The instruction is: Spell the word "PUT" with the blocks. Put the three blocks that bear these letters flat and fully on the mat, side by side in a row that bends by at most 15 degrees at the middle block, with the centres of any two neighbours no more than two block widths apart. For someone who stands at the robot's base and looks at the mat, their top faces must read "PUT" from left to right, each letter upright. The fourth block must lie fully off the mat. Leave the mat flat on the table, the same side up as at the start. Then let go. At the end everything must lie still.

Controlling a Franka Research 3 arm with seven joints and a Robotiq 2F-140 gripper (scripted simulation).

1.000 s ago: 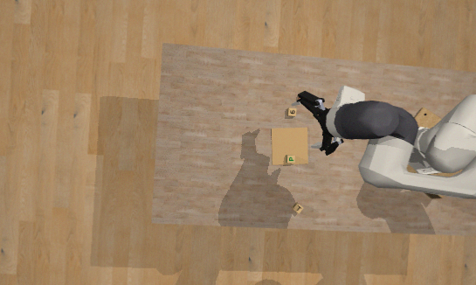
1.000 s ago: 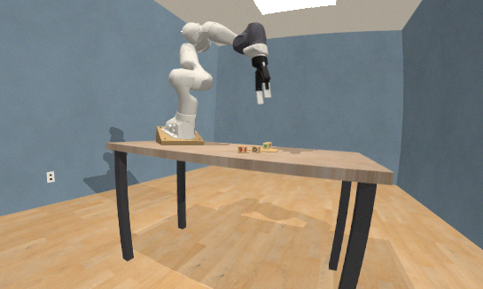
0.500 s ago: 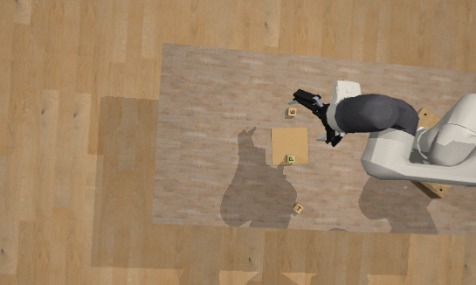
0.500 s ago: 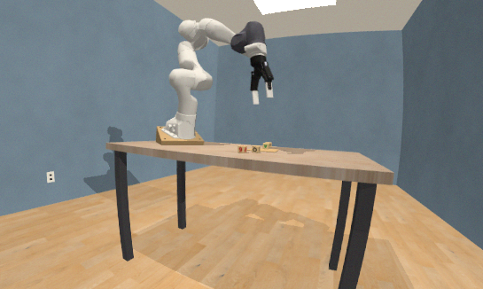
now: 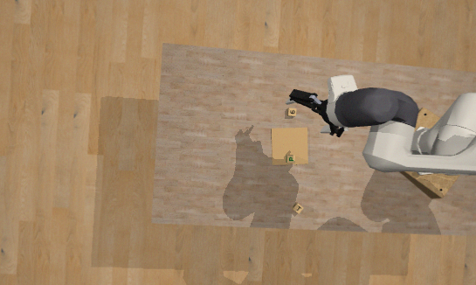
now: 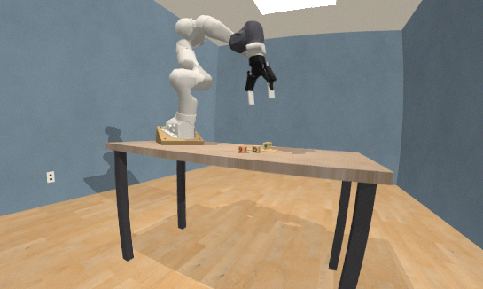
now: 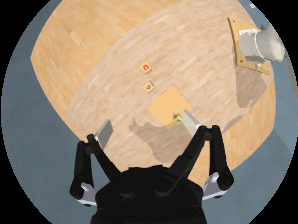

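The red U block is 50 mm behind my hand, 80 mm to the right of it and 220 mm below it. The rest, counted from my hand: green P block: 10 mm behind, 150 mm to the left, 220 mm below; block marked 6: 10 mm behind, 20 mm to the right, 220 mm below; tan mat: 10 mm behind, 110 mm to the left, 240 mm below.
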